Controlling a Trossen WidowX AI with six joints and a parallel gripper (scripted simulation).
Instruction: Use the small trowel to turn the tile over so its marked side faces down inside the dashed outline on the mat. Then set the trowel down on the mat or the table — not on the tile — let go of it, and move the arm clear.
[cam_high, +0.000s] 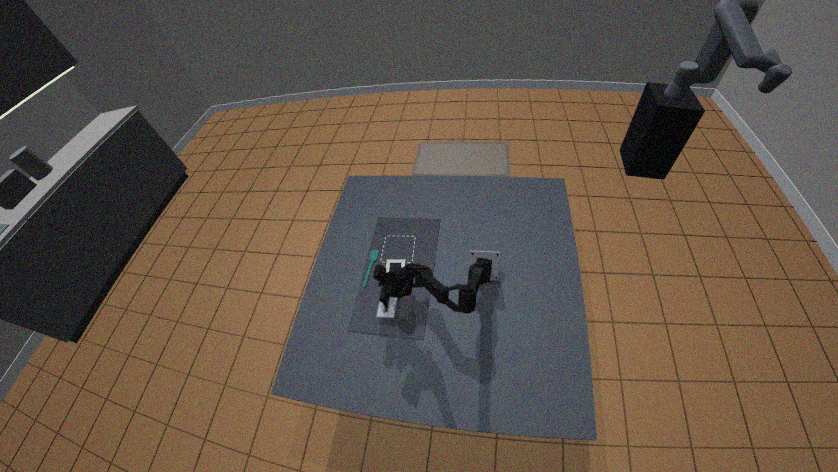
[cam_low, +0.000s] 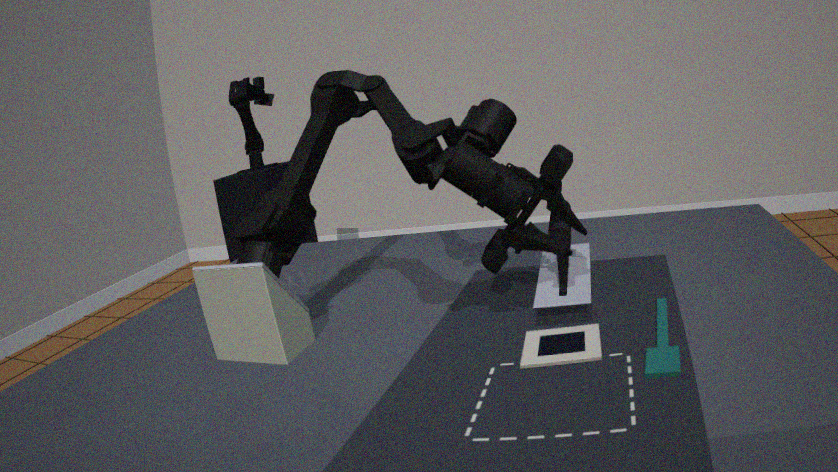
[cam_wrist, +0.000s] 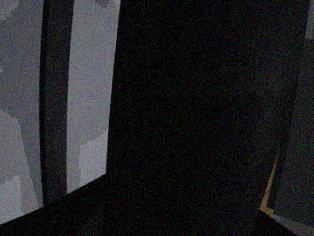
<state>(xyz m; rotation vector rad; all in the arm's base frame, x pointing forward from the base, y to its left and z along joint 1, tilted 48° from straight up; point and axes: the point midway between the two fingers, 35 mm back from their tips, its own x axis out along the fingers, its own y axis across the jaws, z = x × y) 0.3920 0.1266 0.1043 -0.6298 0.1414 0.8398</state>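
Right now the white tile is 140 mm to the right of my gripper tip and 80 mm below it. Round my gripper tip: dark mat (20 mm behind, 130 mm to the right, 100 mm below); then teal trowel (120 mm ahead, 150 mm to the right, 80 mm below).
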